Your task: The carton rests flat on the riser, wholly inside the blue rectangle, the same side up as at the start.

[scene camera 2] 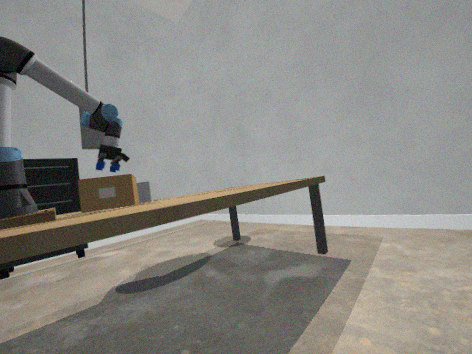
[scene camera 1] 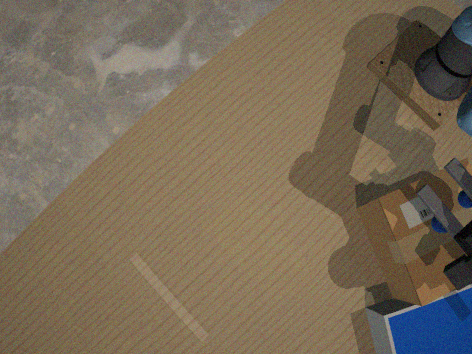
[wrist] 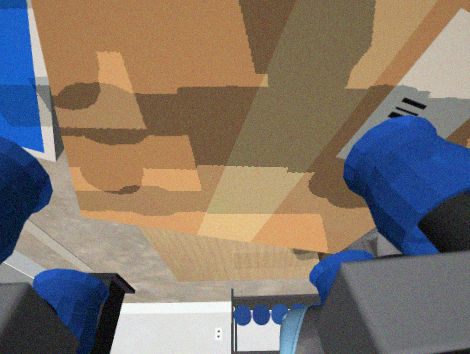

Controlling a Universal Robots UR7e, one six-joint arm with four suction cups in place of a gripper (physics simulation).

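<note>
The brown carton [scene camera 1: 387, 250] [scene camera 2: 120, 195] [wrist: 175, 115] stands upright on the table beside the riser, with a strip of tape and white labels. The riser [scene camera 1: 381, 330] [scene camera 2: 144, 191] [wrist: 49, 142] is a grey block with a pale rim around the blue rectangle [scene camera 1: 430, 330] [wrist: 15, 60]. The carton is next to the blue area, outside it. Part of both is cut off in scene camera 1. My gripper [scene camera 1: 452, 212] [scene camera 2: 107, 166] [wrist: 210, 235] is open, its blue suction cups a little above the carton's top, with a gap in scene camera 2.
The wooden table [scene camera 1: 200, 200] [scene camera 2: 175, 205] extends away from the carton. The arm's base stands on a wooden board [scene camera 1: 410, 102] at the upper right of scene camera 1. A dark drawer cabinet [scene camera 2: 52, 182] stands behind the table at the left of scene camera 2.
</note>
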